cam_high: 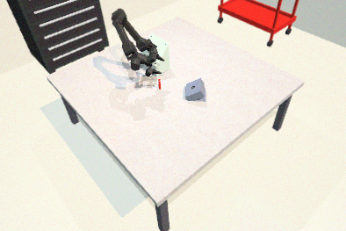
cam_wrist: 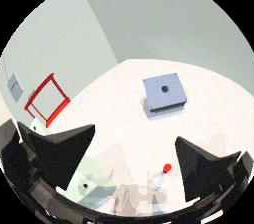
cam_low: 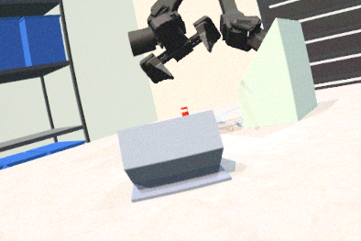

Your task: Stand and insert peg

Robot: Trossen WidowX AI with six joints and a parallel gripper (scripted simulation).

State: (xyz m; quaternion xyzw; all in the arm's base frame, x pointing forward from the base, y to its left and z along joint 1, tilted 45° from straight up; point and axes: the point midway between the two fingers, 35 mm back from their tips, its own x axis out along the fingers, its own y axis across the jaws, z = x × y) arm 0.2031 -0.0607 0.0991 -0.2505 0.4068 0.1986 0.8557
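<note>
Now: gripper tip 11 cm above the red peg and 4 cm to the left of it. From my gripper tip the other things lie so: sloped panel 21 cm ahead, 13 cm below, 9 cm to the left.
</note>
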